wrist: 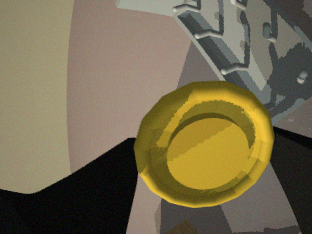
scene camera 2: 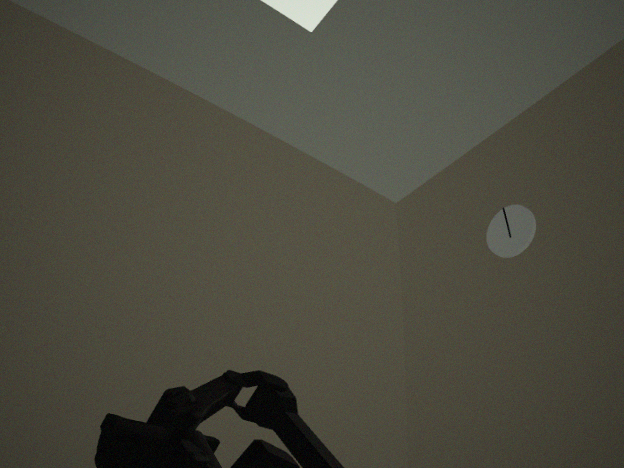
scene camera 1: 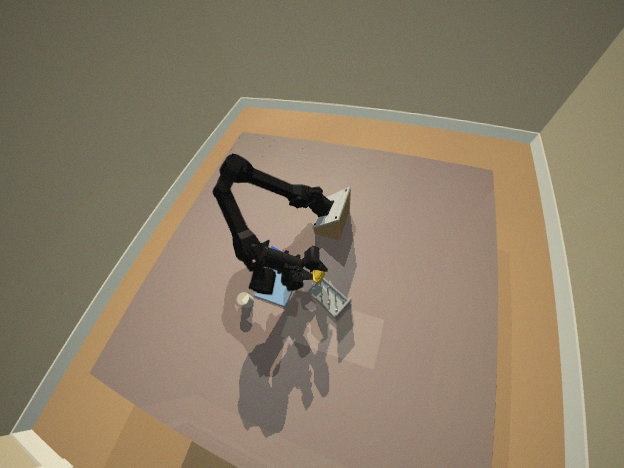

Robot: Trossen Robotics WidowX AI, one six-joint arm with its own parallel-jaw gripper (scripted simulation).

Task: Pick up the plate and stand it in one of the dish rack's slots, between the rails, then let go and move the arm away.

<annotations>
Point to a grey dish rack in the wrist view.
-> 257, 52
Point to a yellow plate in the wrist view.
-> At 203, 144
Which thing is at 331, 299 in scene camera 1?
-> A grey dish rack.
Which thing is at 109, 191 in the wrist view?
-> The gripper.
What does the gripper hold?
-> A yellow plate.
</annotations>
